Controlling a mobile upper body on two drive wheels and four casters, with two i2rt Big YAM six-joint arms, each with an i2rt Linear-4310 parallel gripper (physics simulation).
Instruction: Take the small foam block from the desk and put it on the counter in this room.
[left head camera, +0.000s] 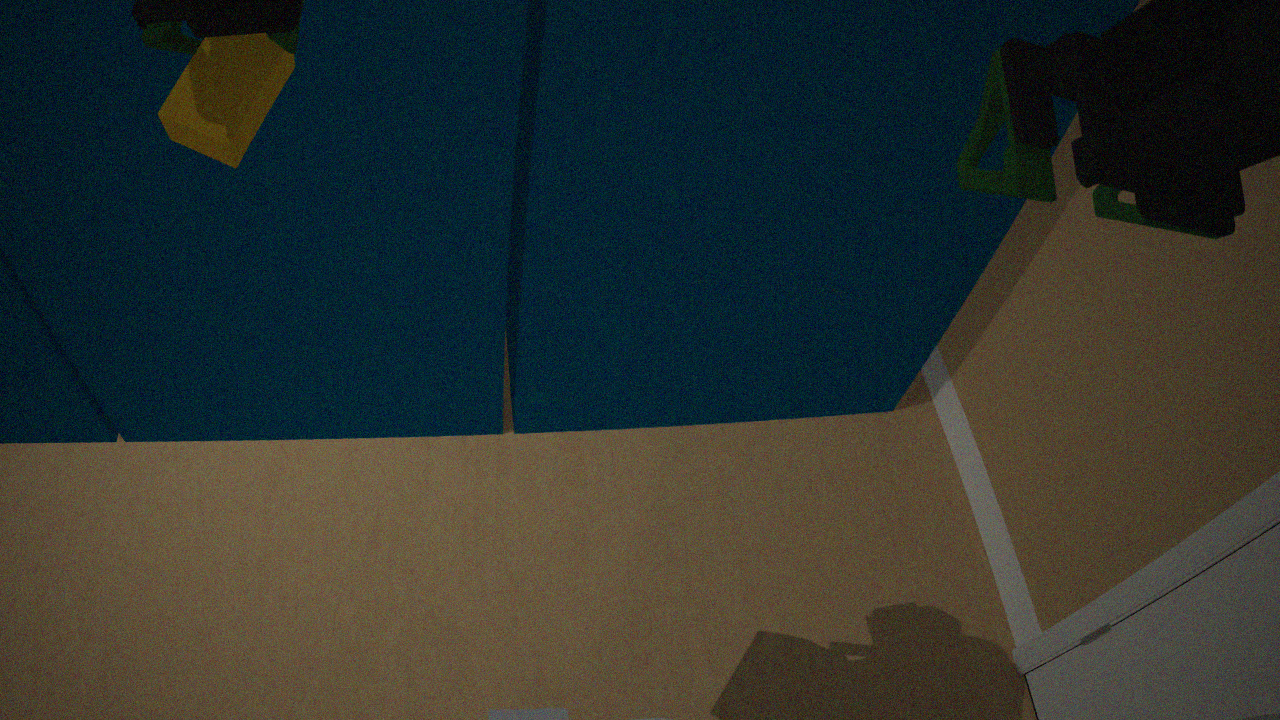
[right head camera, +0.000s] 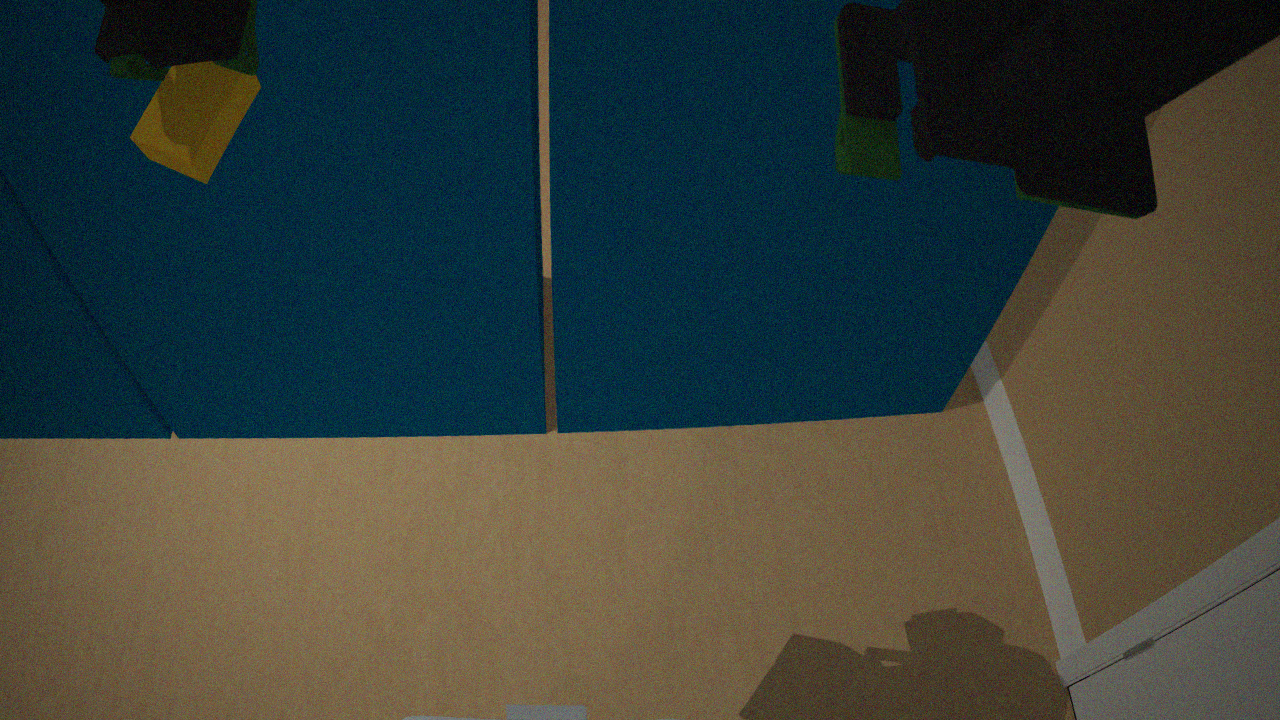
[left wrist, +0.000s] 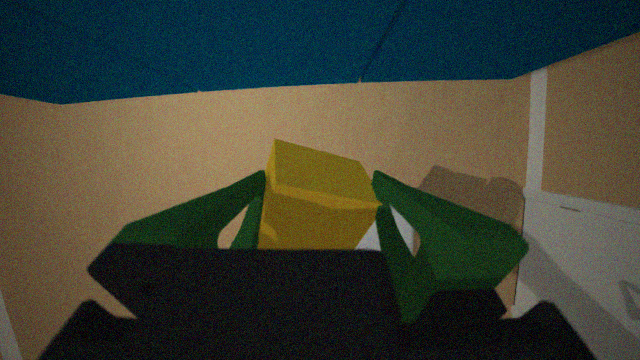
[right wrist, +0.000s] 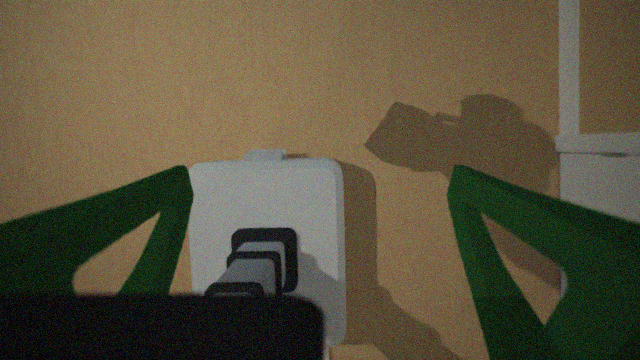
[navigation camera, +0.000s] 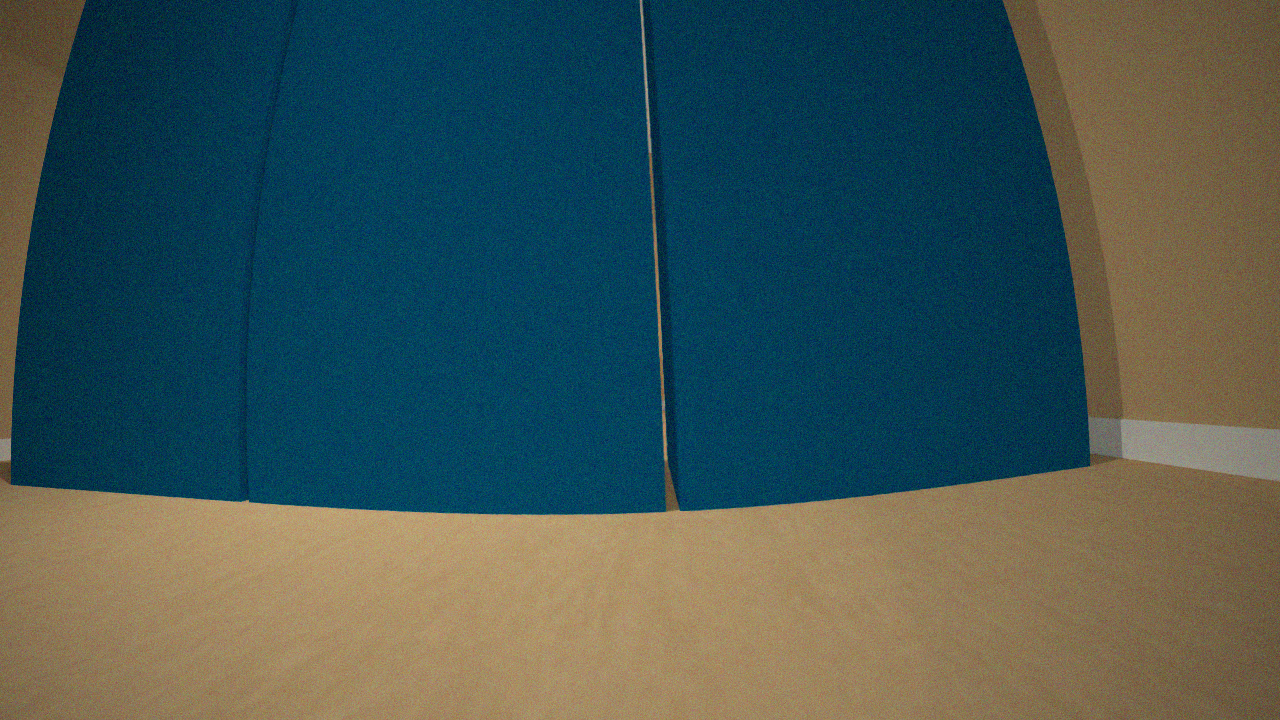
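The small foam block is yellow, with angled faces. My left gripper is shut on it, with a green finger on each side. The block is held in the air, at the upper left in both head views. My right gripper is open and empty, its green fingers wide apart, at the upper right in the head views. The desk and a counter do not show in any view now.
Tall blue panels with narrow gaps stand in front, across the navigation view. A white door is at the right. The robot's white base shows below. A shadow falls on the tan floor.
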